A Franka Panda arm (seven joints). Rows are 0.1 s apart.
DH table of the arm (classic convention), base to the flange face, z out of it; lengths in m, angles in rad. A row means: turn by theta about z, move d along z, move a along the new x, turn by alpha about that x. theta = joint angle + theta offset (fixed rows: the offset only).
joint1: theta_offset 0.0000, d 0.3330, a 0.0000, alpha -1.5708
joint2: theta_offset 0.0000, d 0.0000, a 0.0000, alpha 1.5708
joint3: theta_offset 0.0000, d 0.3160, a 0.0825, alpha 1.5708
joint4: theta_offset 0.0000, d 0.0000, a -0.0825, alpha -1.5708
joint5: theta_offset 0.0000, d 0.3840, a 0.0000, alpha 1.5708
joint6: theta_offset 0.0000, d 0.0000, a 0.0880, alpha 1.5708
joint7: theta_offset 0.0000, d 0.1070, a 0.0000, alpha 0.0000
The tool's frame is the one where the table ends.
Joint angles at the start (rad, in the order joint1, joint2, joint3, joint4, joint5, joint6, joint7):
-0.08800 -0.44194 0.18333 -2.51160 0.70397 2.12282 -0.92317
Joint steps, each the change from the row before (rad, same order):
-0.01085 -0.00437 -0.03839 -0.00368 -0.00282 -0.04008 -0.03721
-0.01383 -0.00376 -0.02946 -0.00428 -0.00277 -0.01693 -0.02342
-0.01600 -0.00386 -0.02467 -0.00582 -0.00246 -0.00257 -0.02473
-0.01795 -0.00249 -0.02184 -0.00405 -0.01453 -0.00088 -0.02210
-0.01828 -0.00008 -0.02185 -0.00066 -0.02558 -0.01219 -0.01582
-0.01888 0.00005 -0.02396 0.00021 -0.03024 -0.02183 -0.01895
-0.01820 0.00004 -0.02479 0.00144 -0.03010 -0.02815 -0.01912
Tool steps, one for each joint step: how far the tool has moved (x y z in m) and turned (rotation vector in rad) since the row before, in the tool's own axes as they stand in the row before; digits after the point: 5 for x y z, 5 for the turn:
-0.01115 0.01156 -0.00801 0.02474 0.00155 0.00108
-0.00953 0.01115 -0.00822 0.00617 0.01116 0.01051
-0.00905 0.01130 -0.00831 -0.00565 0.01659 0.00803
-0.00909 0.01143 -0.00837 -0.01353 0.00761 0.00410
-0.00968 0.01090 -0.00774 -0.00900 -0.00604 0.00510
-0.01120 0.01055 -0.00759 -0.00276 -0.01264 0.00210
-0.01180 0.00950 -0.00733 0.00323 -0.01454 0.00210

